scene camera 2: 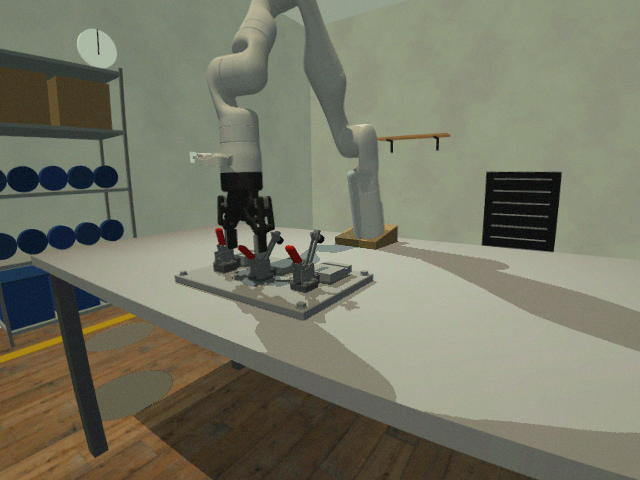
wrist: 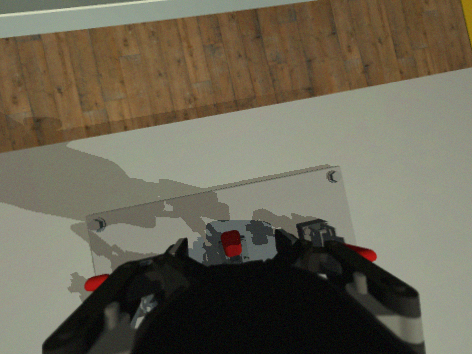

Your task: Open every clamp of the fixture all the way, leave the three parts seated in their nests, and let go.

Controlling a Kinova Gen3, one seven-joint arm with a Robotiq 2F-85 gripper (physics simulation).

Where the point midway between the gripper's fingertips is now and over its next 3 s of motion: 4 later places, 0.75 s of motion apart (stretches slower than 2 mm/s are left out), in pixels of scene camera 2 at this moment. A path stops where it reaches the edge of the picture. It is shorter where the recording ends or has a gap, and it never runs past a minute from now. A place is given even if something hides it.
The gripper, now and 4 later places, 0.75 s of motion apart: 245,251; 248,256; 258,251; 259,222; 258,217
